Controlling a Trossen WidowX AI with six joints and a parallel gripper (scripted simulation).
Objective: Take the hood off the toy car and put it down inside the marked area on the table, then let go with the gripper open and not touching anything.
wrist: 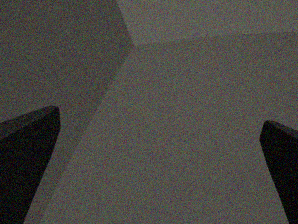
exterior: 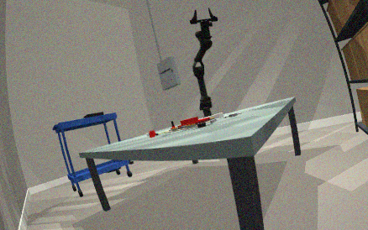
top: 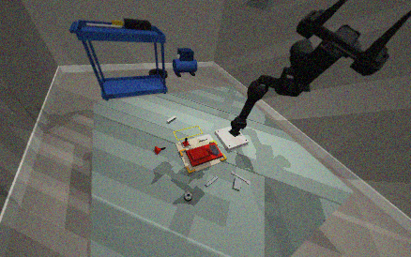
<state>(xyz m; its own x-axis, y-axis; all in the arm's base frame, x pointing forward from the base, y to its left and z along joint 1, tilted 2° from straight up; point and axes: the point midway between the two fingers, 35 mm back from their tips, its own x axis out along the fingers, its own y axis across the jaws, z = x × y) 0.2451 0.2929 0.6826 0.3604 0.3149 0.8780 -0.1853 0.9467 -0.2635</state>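
The flat red hood is 8 cm ahead of my gripper tip, 27 cm to the right of it and 71 cm below it.
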